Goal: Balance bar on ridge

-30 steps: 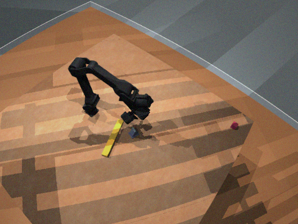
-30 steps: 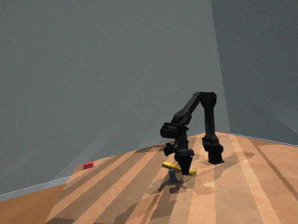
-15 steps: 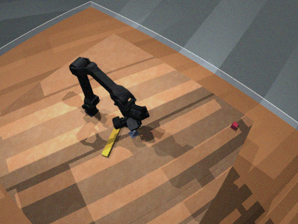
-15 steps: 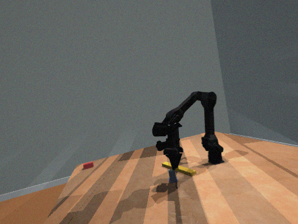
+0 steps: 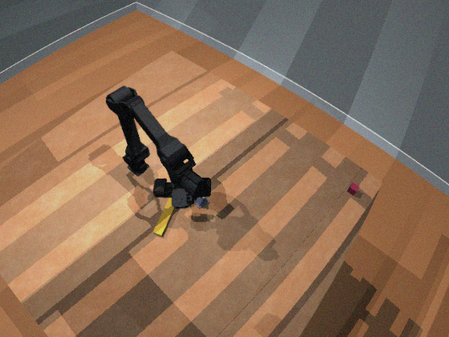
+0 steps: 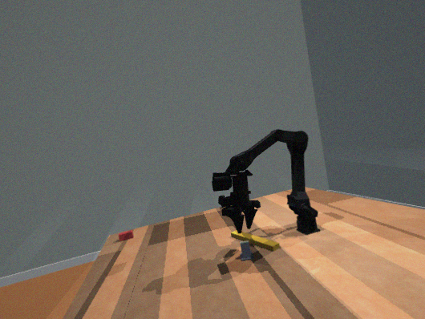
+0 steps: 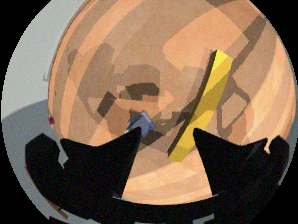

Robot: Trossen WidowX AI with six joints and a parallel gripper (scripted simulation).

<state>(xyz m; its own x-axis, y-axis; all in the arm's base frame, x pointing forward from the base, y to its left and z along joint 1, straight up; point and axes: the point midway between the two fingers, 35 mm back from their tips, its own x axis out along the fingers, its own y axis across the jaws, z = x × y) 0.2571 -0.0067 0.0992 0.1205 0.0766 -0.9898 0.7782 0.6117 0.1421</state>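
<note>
Right now the bar is 40 mm behind my gripper tip, 40 mm to the right of it and 60 mm below it. Also, from my gripper tip: magenta cube: 480 mm ahead, 500 mm to the left, 50 mm below.
</note>
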